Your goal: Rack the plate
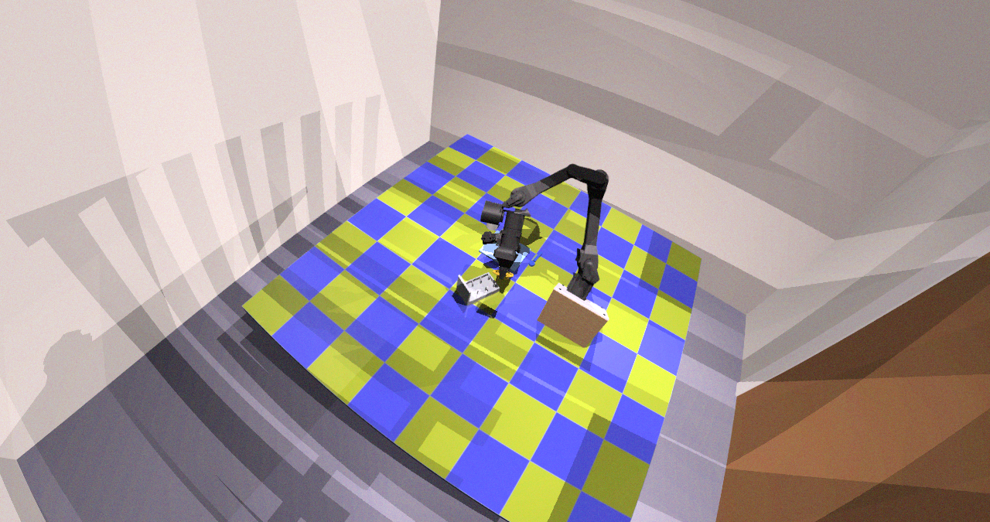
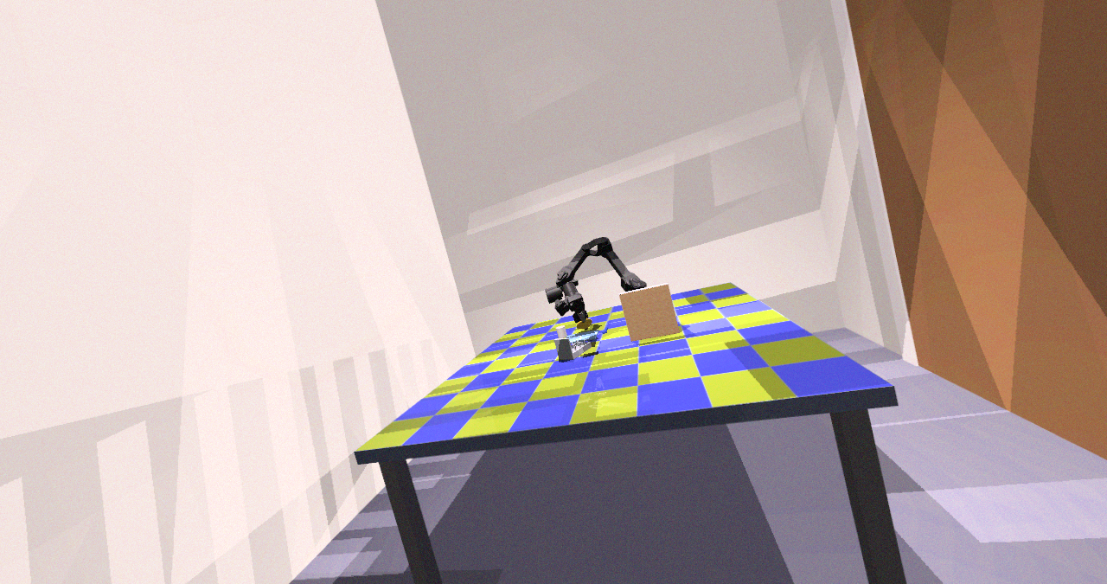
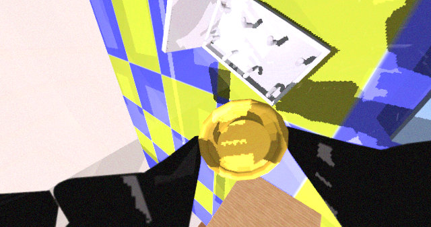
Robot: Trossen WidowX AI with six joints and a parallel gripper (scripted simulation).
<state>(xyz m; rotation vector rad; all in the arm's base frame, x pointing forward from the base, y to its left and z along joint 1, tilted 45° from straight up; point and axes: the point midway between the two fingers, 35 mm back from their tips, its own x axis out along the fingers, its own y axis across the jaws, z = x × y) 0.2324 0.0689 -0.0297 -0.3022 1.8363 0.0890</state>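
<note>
My gripper tip is now 7 cm above the dish rack, 5 cm short of it and 4 cm to the right of it. The rest, counted from my gripper tip: plate: 1 cm above; then blue bar: 20 cm to the right, 9 cm below, 2 cm behind.
</note>
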